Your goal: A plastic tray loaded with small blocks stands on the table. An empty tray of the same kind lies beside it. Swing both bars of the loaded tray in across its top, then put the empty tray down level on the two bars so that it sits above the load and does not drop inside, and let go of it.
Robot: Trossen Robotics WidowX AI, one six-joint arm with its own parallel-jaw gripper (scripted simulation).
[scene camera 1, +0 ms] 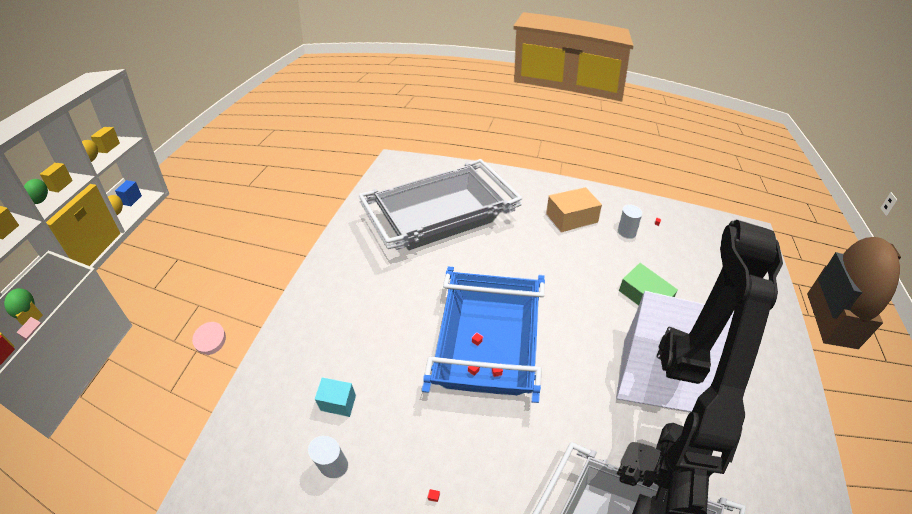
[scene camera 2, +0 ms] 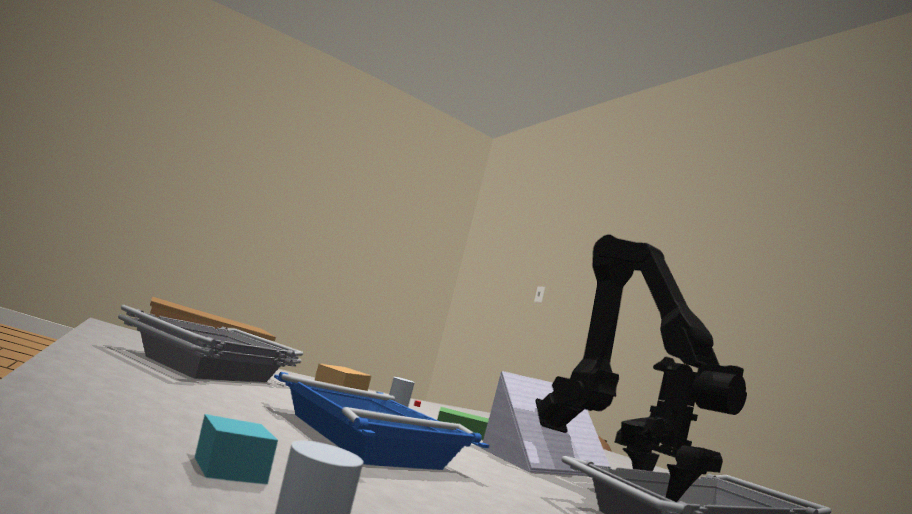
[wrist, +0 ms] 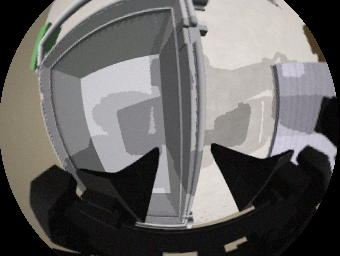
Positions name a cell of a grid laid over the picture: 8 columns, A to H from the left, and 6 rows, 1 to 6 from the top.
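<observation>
Visible in scene camera 1: a green block (scene camera 1: F4), an orange box (scene camera 1: E3) and a teal cube (scene camera 1: C5). Scene camera 2 likewise shows the orange box (scene camera 2: C5) and the teal cube (scene camera 2: C6). A grey plastic tray (wrist: C3) is visible in the wrist view; the teal cube is out of frame in the wrist view. My gripper (scene camera 1: F6), also visible in the wrist view (wrist: E4), is open and holds nothing.
</observation>
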